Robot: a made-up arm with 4 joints. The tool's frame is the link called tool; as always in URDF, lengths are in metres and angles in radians. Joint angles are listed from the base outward.
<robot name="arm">
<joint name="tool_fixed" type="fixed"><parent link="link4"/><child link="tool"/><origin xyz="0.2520 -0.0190 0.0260"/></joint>
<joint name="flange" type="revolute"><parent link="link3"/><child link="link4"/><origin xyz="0.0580 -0.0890 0.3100"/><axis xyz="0 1 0"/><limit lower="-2.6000" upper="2.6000"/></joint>
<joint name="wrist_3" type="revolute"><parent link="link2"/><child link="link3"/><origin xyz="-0.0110 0.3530 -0.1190"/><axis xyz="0 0 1"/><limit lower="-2.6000" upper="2.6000"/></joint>
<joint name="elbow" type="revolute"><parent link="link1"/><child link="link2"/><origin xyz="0.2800 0.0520 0.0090"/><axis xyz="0 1 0"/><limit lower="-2.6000" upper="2.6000"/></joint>
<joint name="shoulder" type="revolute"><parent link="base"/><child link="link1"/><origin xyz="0.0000 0.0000 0.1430"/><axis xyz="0 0 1"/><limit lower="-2.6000" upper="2.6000"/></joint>
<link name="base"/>
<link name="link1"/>
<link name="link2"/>
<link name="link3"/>
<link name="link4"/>
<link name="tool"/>
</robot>
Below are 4 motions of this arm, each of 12 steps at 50 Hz.
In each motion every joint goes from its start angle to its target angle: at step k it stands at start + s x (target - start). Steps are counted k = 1, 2, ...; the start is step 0. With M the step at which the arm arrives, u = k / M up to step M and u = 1 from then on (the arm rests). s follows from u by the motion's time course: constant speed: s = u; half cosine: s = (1 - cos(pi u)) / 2; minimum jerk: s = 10 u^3 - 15 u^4 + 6 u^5.
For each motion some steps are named. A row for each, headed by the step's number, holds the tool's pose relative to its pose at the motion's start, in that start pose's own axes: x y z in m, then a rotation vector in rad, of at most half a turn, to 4 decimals.
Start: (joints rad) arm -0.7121 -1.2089 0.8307 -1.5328
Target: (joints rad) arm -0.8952 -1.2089 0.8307 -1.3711
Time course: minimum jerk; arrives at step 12
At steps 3, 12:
3: -0.0060 -0.0006 -0.0075 -0.0073 0.0298 0.0116
12: -0.0665 -0.0124 -0.0682 -0.0783 0.2879 0.1073

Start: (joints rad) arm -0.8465 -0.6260 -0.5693 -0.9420
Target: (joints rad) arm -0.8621 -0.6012 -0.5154 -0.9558
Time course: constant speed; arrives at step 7
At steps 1, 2, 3, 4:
1: 0.0009 0.0022 -0.0019 0.0030 0.0003 0.0059
2: 0.0019 0.0044 -0.0038 0.0060 0.0007 0.0117
3: 0.0028 0.0066 -0.0057 0.0091 0.0010 0.0176
4: 0.0037 0.0088 -0.0076 0.0122 0.0014 0.0234

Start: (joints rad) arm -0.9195 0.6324 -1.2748 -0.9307
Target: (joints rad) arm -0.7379 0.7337 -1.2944 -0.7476
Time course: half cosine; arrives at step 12
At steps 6, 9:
6: -0.0298 0.0160 0.0047 0.0072 0.0528 0.0892
9: -0.0532 0.0260 0.0078 0.0060 0.0875 0.1516

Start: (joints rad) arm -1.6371 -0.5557 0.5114 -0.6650
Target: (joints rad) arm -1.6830 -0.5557 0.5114 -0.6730
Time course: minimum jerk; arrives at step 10
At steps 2, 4, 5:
2: 0.0000 -0.0012 -0.0006 -0.0024 0.0002 -0.0010
4: -0.0002 -0.0064 -0.0034 -0.0129 0.0012 -0.0056
5: -0.0003 -0.0101 -0.0054 -0.0204 0.0019 -0.0088

